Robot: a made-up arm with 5 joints.
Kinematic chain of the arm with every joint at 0, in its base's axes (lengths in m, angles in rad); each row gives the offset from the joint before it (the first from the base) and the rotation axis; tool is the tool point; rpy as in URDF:
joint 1: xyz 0.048 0 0.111 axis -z
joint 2: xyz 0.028 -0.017 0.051 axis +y
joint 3: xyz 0.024 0 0.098 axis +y
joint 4: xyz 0.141 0 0.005 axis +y
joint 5: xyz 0.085 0.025 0 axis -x
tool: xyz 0 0 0 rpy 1.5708 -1.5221 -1.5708
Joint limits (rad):
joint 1: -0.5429..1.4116
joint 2: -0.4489..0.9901
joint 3: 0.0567..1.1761
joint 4: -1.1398..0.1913
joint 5: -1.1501..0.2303
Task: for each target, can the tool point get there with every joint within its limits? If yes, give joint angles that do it. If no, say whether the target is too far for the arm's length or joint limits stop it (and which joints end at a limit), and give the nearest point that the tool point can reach.
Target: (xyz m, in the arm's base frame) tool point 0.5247 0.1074 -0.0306
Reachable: no: too far | nearest point 0.3233 0.0620 0.0557 | short by 0.224 m
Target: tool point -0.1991 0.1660 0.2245
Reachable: no: joint limits stop it (at a limit: joint 2, joint 3, joint 4) | nearest point 0.0360 0.0081 0.0161 | short by 0.352 m
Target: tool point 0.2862 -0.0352 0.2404
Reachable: yes | joints 0.1799 -0.2984 0.6207 -0.5303 0.1019
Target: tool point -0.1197 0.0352 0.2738
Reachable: no: joint limits stop it (at a limit: joint 1, joint 2, joint 3, joint 4) | nearest point 0.0779 -0.1357 0.4042 | short by 0.292 m
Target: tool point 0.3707 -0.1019 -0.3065
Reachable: no: too far | nearest point 0.2504 -0.0639 -0.0121 | short by 0.320 m
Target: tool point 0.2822 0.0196 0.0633
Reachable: yes | joints -0.0494 0.7131 0.5856 -1.0287 -0.8041
